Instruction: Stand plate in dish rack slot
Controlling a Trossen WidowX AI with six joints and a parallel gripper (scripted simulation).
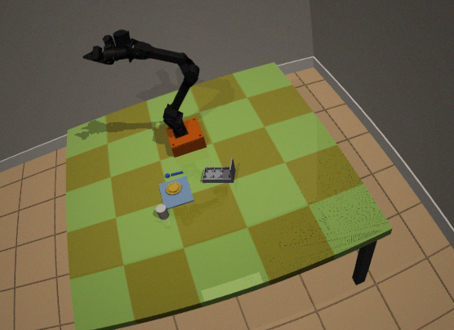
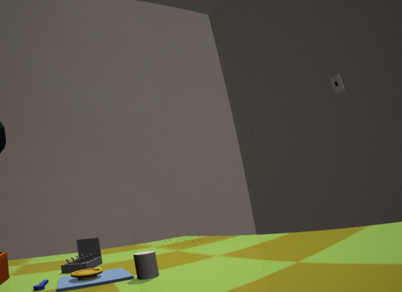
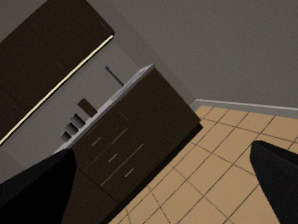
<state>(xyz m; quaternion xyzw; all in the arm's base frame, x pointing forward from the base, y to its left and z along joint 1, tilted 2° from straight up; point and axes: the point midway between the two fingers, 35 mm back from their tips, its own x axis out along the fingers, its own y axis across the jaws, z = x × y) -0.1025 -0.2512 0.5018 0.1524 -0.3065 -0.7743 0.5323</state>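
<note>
Right now the yellow plate is 540 mm below my gripper tip, 400 mm ahead of it and 180 mm to the left of it. Round my gripper tip: grey cup: 530 mm below, 520 mm ahead, 100 mm to the left; blue spoon: 550 mm below, 310 mm ahead, 200 mm to the left; light blue mat: 550 mm below, 420 mm ahead, 180 mm to the left.
</note>
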